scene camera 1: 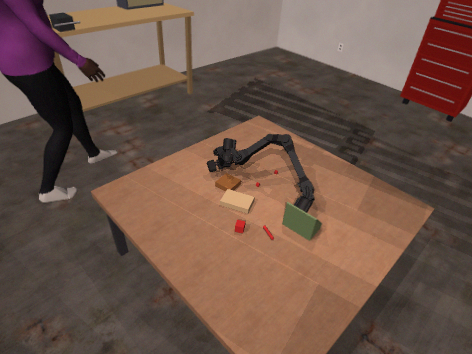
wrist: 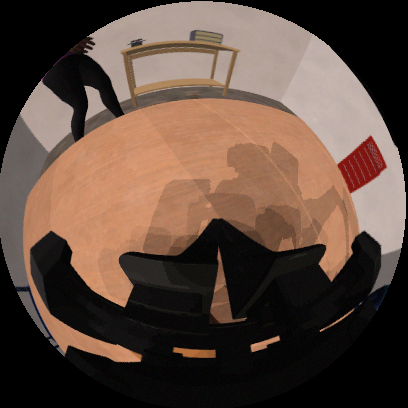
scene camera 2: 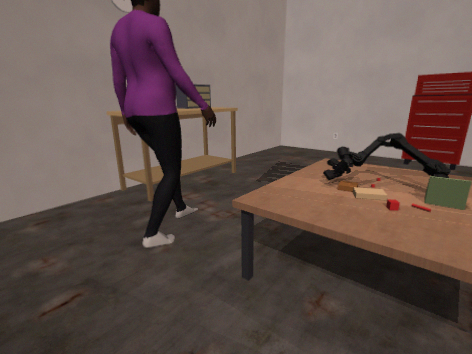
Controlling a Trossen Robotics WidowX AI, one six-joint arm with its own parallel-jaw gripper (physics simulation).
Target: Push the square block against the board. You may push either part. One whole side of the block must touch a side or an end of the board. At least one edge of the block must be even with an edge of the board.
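Frame: origin at the arm's base, x down, y left, z ahead, level; millimetres.
Seen in the pictures: gripper, fingertip midpoint: (scene camera 1: 221, 165) (wrist: 216, 222); arm's base at its link origin: (scene camera 1: 300, 209) (scene camera 2: 439, 186).
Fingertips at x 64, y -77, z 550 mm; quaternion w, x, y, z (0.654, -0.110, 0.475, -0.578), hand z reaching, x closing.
Pixels of each thing's top centre, then the offset from my fingertips to it.
- square block at its top centre: (wrist: 193, 364) (scene camera 1: 228, 181) (scene camera 2: 348, 183) dx -13, dy +94, dz -125 mm
- board at its top centre: (scene camera 1: 237, 198) (scene camera 2: 369, 191) dx -13, dy +171, dz -250 mm
- red cube at its top centre: (scene camera 1: 240, 223) (scene camera 2: 393, 201) dx -23, dy +302, dz -369 mm
- red stick at its top centre: (scene camera 1: 268, 231) (scene camera 2: 421, 206) dx +3, dy +234, dz -485 mm
The square block (scene camera 1: 228, 183) (scene camera 2: 347, 186) is brown and lies flat on the table. The board (scene camera 1: 237, 201) (scene camera 2: 370, 193) is a pale cream rectangular slab lying flat beside it, nearer the front in scene camera 1. The two are close together, with what looks like a narrow gap in scene camera 1; the exact alignment of their edges is too small to tell. My gripper (scene camera 1: 212, 166) (scene camera 2: 330, 174) (wrist: 216, 222) is shut and empty, low over the table on the far-left side of the square block, apart from it. Neither part can be made out clearly in the wrist view.
A red cube (scene camera 1: 240, 226) (scene camera 2: 393, 205) and a red stick (scene camera 1: 268, 232) (scene camera 2: 421, 207) lie in front of the board. A green upright block (scene camera 1: 300, 221) (scene camera 2: 447, 192) stands by the arm's base. Two small red pieces (scene camera 1: 258, 184) (scene camera 1: 276, 172) lie under the arm. A person stands beyond the table.
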